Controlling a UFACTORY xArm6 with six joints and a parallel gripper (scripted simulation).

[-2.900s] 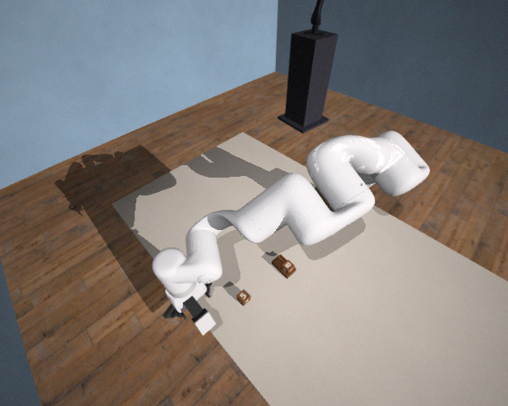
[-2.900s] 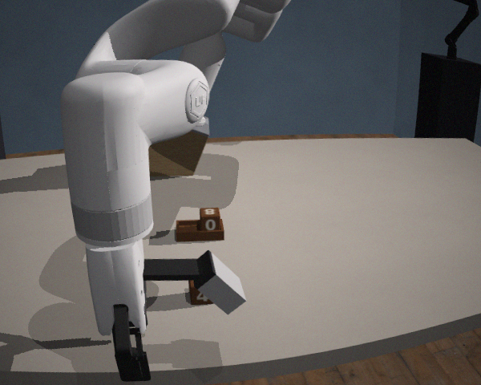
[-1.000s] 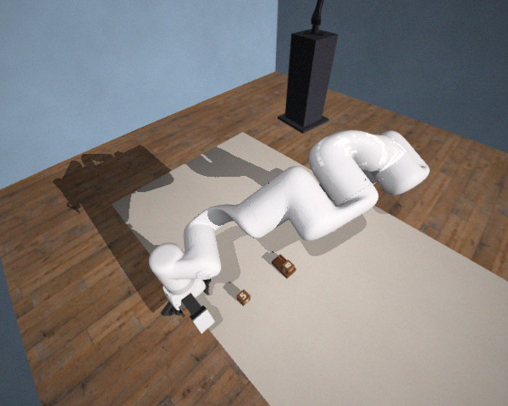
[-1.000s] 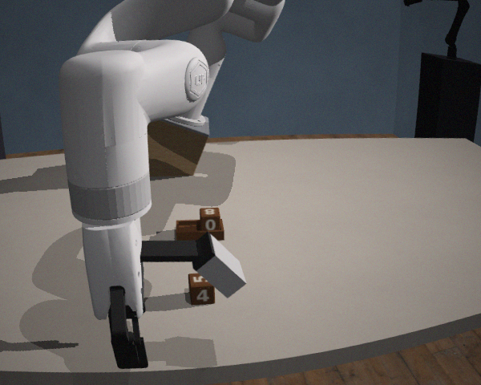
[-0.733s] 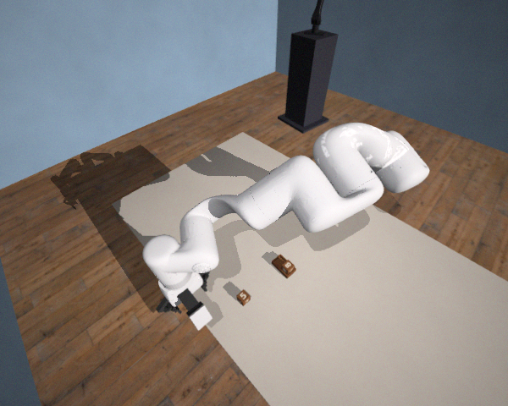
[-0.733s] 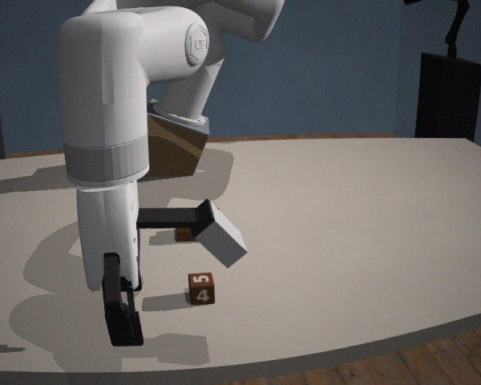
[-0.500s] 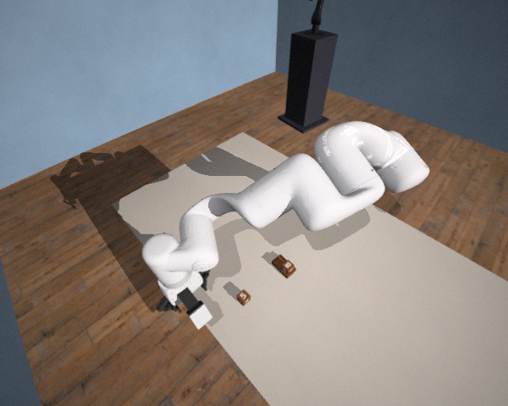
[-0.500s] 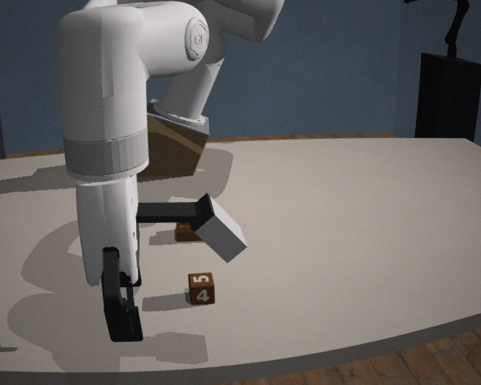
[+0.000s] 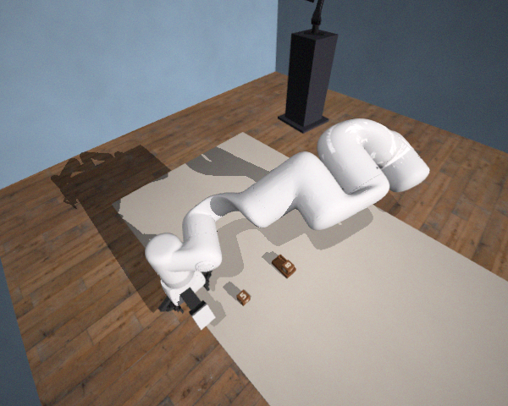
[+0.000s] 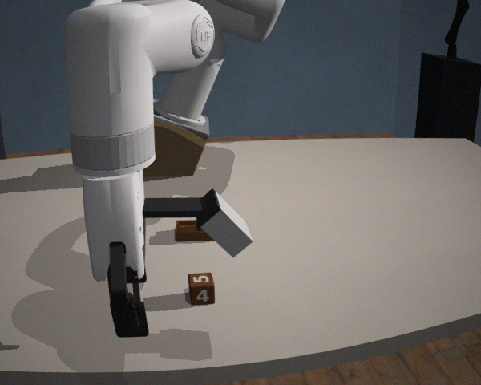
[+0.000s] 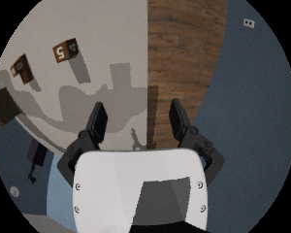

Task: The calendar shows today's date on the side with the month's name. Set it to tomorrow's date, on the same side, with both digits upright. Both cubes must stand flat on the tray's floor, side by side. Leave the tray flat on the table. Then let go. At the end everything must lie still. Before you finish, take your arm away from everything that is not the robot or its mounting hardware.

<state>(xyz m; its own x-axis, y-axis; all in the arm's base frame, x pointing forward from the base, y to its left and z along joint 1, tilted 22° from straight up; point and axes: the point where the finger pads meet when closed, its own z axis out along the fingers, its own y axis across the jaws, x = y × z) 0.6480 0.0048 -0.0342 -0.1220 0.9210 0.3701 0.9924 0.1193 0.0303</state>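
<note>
Now: hand 13 cm past the brown digit cube, 7 cm to the right of it and 8 cm above it. Round my hand: brown cube 31 cm behind, 8 cm to the left, 7 cm below; then brown calendar tray 31 cm behind, 6 cm to the left, 8 cm below.
</note>
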